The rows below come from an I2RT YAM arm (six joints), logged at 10 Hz.
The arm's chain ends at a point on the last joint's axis. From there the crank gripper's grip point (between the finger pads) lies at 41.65 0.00 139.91 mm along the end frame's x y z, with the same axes.
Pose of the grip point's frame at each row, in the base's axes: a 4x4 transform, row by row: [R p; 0 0 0 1], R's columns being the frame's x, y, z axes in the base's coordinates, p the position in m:
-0.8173 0.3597 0.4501 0.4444; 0.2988 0.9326 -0.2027 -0.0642; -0.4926 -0.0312 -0.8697 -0.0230; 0 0 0 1
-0.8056 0.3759 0.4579 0.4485; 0.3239 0.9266 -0.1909 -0.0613; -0.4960 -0.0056 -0.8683 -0.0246; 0 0 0 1
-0.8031 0.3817 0.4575 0.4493; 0.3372 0.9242 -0.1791 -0.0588; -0.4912 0.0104 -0.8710 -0.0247; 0 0 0 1
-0.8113 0.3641 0.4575 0.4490; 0.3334 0.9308 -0.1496 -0.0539; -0.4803 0.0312 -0.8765 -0.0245; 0 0 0 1
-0.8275 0.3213 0.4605 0.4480; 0.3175 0.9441 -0.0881 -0.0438; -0.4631 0.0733 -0.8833 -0.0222; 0 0 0 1
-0.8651 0.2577 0.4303 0.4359; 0.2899 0.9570 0.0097 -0.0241; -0.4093 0.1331 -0.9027 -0.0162; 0 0 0 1
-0.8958 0.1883 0.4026 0.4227; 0.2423 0.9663 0.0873 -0.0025; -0.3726 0.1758 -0.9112 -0.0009; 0 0 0 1
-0.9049 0.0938 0.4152 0.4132; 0.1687 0.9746 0.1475 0.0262; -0.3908 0.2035 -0.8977 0.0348; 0 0 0 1
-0.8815 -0.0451 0.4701 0.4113; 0.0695 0.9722 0.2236 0.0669; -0.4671 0.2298 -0.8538 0.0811; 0 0 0 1
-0.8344 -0.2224 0.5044 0.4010; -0.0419 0.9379 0.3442 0.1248; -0.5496 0.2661 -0.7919 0.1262; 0 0 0 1
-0.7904 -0.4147 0.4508 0.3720; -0.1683 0.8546 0.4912 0.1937; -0.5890 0.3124 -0.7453 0.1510; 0 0 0 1
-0.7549 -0.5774 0.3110 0.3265; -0.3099 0.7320 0.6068 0.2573; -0.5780 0.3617 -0.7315 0.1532; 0 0 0 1
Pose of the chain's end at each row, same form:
-0.8173 0.3597 0.4501 0.4155; 0.2988 0.9326 -0.2027 -0.0483; -0.4926 -0.0312 -0.8697 0.1192; 0 0 0 1
-0.8056 0.3759 0.4579 0.4180; 0.3239 0.9266 -0.1909 -0.0481; -0.4960 -0.0056 -0.8683 0.1175; 0 0 0 1
-0.8031 0.3817 0.4575 0.4187; 0.3372 0.9242 -0.1791 -0.0478; -0.4912 0.0104 -0.8710 0.1176; 0 0 0 1
-0.8113 0.3641 0.4575 0.4188; 0.3334 0.9308 -0.1496 -0.0469; -0.4803 0.0312 -0.8765 0.1181; 0 0 0 1
-0.8275 0.3213 0.4605 0.4180; 0.3175 0.9441 -0.0881 -0.0447; -0.4631 0.0733 -0.8833 0.1207; 0 0 0 1
-0.8651 0.2577 0.4303 0.4117; 0.2899 0.9570 0.0097 -0.0375; -0.4093 0.1331 -0.9027 0.1271; 0 0 0 1
-0.8958 0.1883 0.4026 0.4037; 0.2423 0.9663 0.0873 -0.0248; -0.3726 0.1758 -0.9112 0.1421; 0 0 0 1
-0.9049 0.0938 0.4152 0.3928; 0.1687 0.9746 0.1475 -0.0015; -0.3908 0.2035 -0.8977 0.1767; 0 0 0 1
-0.8815 -0.0451 0.4701 0.3822; 0.0695 0.9722 0.2236 0.0327; -0.4671 0.2298 -0.8538 0.2200; 0 0 0 1
-0.8344 -0.2224 0.5044 0.3652; -0.0419 0.9379 0.3442 0.0784; -0.5496 0.2661 -0.7919 0.2599; 0 0 0 1
-0.7904 -0.4147 0.4508 0.3418; -0.1683 0.8546 0.4912 0.1320; -0.5890 0.3124 -0.7453 0.2798; 0 0 0 1
-0.7549 -0.5774 0.3110 0.3144; -0.3099 0.7320 0.6068 0.1853; -0.5780 0.3617 -0.7315 0.2796; 0 0 0 1

